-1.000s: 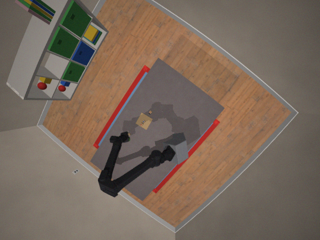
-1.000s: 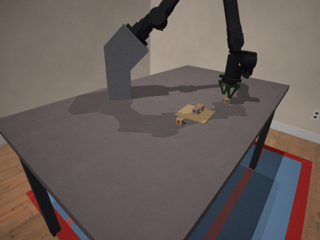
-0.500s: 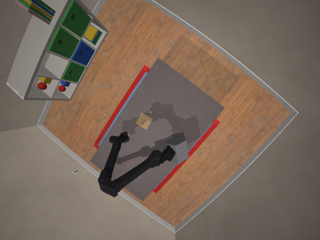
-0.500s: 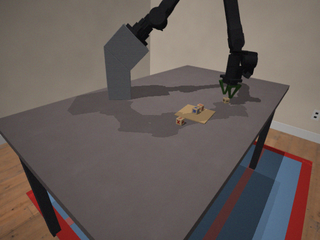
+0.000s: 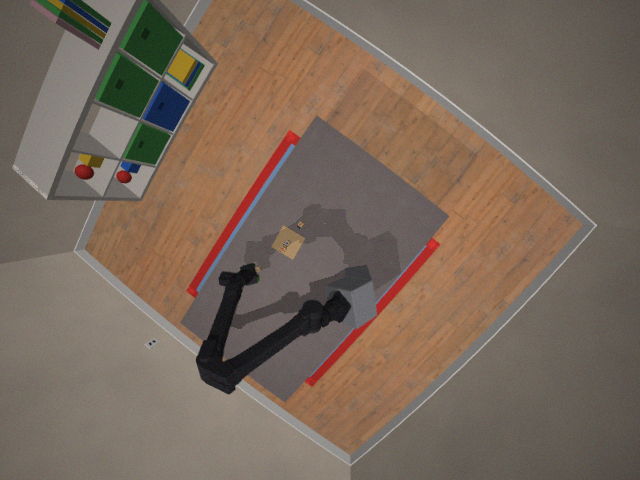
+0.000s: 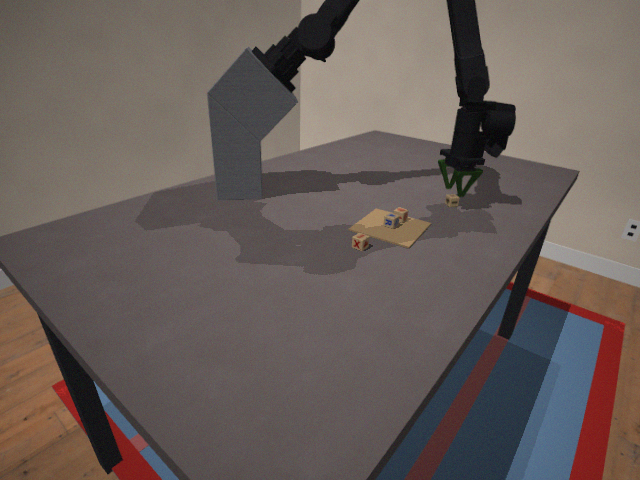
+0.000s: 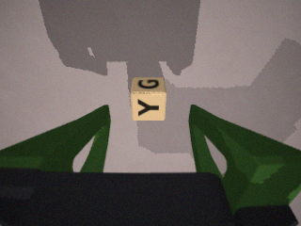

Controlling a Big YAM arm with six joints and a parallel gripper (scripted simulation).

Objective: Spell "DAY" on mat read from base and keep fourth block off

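Now: the tan mat 40 mm behind my hand, 230 mm to the right of it and 40 mm below it. The rest, counted from my hand: wooden block: 40 mm behind, 350 mm to the right, 30 mm below.
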